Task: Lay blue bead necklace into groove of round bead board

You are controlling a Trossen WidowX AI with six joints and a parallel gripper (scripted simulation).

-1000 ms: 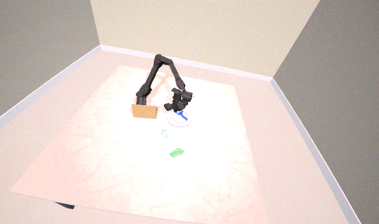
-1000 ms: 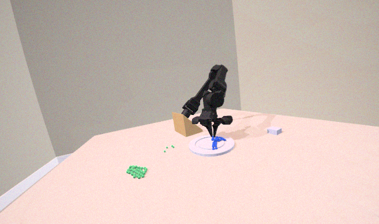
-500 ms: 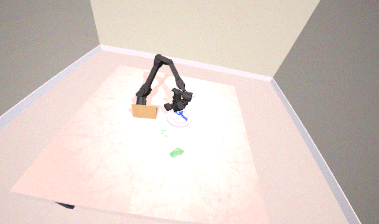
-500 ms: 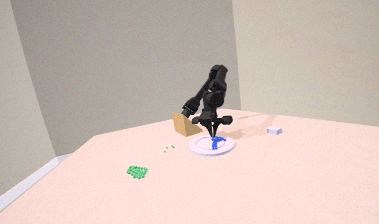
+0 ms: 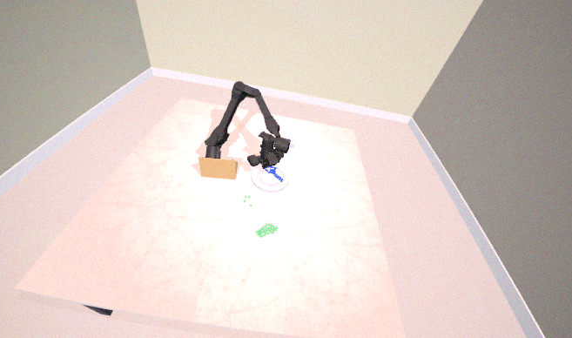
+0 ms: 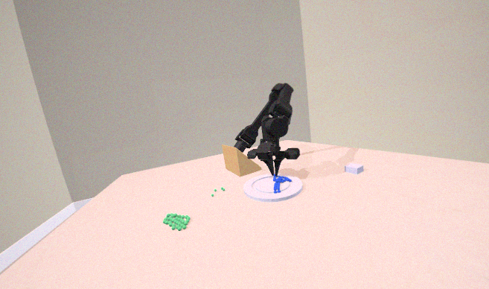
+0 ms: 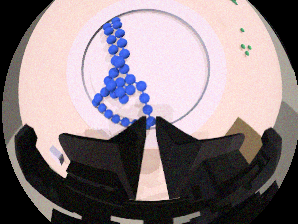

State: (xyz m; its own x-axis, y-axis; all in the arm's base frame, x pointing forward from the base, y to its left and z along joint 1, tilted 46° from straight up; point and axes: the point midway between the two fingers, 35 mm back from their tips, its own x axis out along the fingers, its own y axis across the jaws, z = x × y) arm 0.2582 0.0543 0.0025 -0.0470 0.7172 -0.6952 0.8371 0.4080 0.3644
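The round white bead board is 4 cm ahead of my gripper tip, 4 cm to the right of it and 1 cm below it. Also, from my gripper tip: small grey block 14 cm ahead, 25 cm to the left, 1 cm below.
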